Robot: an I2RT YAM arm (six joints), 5 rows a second.
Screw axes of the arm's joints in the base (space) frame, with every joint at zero. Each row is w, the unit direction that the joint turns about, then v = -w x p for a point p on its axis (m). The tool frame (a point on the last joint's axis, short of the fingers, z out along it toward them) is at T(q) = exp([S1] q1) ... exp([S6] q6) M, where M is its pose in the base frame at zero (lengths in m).
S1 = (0, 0, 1, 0.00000, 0.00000, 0.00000)
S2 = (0, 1, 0, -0.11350, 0.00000, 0.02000)
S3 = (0, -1, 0, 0.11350, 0.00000, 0.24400)
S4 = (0, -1, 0, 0.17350, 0.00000, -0.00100)
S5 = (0, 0, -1, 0.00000, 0.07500, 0.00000)
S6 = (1, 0, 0, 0.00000, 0.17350, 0.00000)
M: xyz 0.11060 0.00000 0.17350 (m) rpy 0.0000 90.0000 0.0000 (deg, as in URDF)
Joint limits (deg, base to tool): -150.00..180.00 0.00..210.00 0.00..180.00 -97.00..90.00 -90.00..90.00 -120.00..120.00
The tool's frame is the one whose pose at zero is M.
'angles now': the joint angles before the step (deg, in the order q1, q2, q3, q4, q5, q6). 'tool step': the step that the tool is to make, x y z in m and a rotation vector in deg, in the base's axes. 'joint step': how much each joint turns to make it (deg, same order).
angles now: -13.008, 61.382, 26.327, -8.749, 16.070, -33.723
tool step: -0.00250, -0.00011, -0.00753, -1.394, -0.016, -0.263
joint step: 0.000, 0.150, -2.006, 2.725, 1.123, -0.836
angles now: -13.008, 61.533, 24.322, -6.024, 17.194, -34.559
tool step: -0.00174, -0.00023, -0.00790, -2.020, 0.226, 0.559
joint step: -0.015, 0.541, -2.047, 3.419, 0.951, -1.964
